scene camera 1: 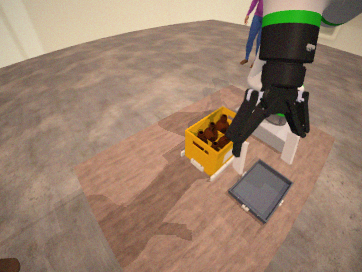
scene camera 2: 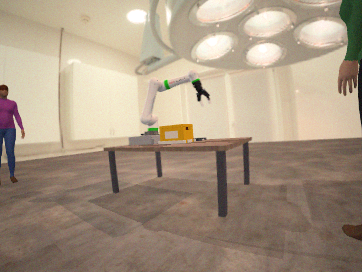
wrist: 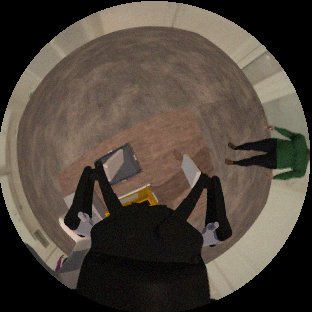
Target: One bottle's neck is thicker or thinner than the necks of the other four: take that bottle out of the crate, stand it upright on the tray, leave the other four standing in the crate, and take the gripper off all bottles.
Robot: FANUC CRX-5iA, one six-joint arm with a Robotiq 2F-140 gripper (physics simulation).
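Where they show: gripper, between the fingertips: [scene camera 1: 263, 165] [scene camera 2: 206, 105] [wrist: 152, 158]; arm's base, origin of its link: [scene camera 1: 274, 117].
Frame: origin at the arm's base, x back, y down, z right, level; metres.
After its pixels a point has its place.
The yellow crate [scene camera 1: 200, 159] @[x -0.544, y 0.022, z 0.101 m] [scene camera 2: 187, 134] @[x -0.544, y 0.007, z 0.134 m] [wrist: 149, 193] @[x -0.541, y 0.012, z 0.051 m] stands on the table. Brown bottles [scene camera 1: 212, 132] @[x -0.422, y -0.040, z 0.144 m] show inside it in scene camera 1, upright, partly hidden by the crate walls and a gripper finger; their neck widths cannot be compared. The dark grey tray [scene camera 1: 260, 192] @[x -0.444, y 0.079, z -0.183 m] [wrist: 131, 162] @[x -0.521, y 0.079, z -0.152 m] lies flat beside the crate and holds no bottle; in scene camera 2 a thin dark edge of it shows. My gripper [scene camera 1: 265, 154] @[x -0.635, y -0.285, z -0.153 m] [scene camera 2: 205, 102] @[x -0.635, y -0.285, z -0.153 m] [wrist: 152, 158] @[x -0.635, y -0.285, z -0.153 m] is open and empty, high above the table, with its two pale finger pads wide apart.
The wooden table [scene camera 1: 125, 175] @[x -0.842, y 0.085, z 0.299 m] [scene camera 2: 215, 145] @[x -0.964, y 0.084, z 0.507 m] carries the robot's grey base [scene camera 1: 270, 134] @[x -0.143, y 0.015, z -0.049 m] [scene camera 2: 142, 141] @[x -0.015, y 0.050, z 0.200 m] beside the crate. White holders edge the crate's foot. A person in purple [scene camera 2: 7, 115] and a person in green [wrist: 292, 155] stand off the table. A large lamp [scene camera 2: 265, 25] hangs overhead.
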